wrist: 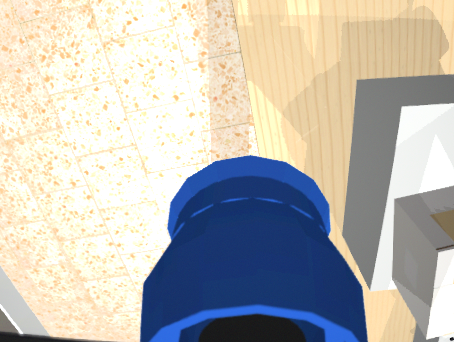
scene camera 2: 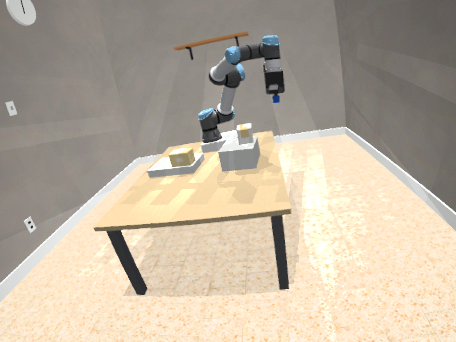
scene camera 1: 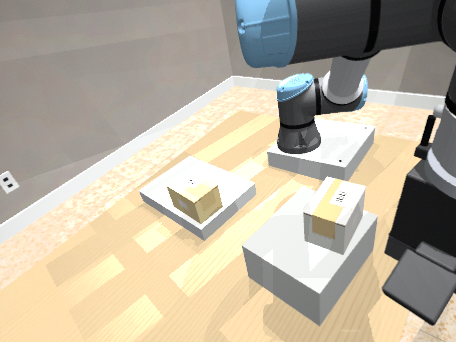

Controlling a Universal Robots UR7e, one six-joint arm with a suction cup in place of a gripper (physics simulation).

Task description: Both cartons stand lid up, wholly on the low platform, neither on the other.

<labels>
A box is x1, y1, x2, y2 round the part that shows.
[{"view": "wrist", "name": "my suction cup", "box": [139, 155, 367, 341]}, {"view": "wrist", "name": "tall white block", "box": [342, 74, 453, 291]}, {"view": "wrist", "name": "white carton with tan lid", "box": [392, 185, 453, 338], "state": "on the tall white block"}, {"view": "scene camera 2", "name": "tall white block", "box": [218, 136, 259, 171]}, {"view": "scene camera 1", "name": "tall white block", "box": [242, 186, 377, 325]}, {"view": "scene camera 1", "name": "white carton with tan lid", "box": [303, 177, 365, 254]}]
</labels>
